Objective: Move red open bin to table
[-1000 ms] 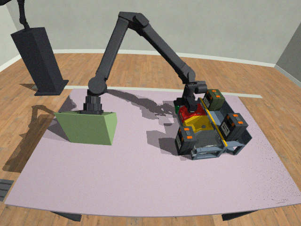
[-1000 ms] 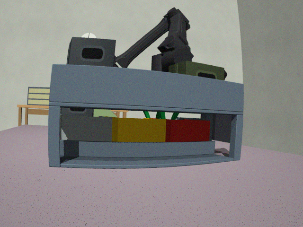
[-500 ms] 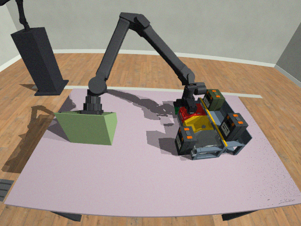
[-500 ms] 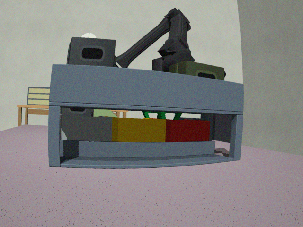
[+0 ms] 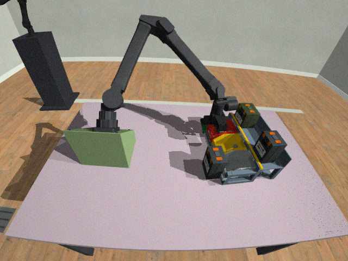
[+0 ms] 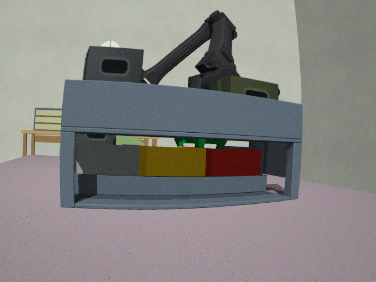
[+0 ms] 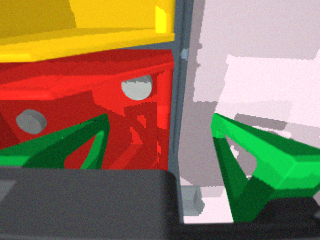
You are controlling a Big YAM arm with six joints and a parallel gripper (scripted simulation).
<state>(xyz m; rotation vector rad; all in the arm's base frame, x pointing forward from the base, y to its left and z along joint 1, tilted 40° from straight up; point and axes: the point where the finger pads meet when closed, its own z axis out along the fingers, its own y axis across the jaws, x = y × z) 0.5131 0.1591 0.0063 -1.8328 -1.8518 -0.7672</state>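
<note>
Right now the red open bin is 80 mm ahead of my hand and 10 mm above it. Round my hand: grey bin: 220 mm to the right, 90 mm ahead, 10 mm above; then yellow bin: 110 mm to the right, 80 mm ahead, 10 mm above.
</note>
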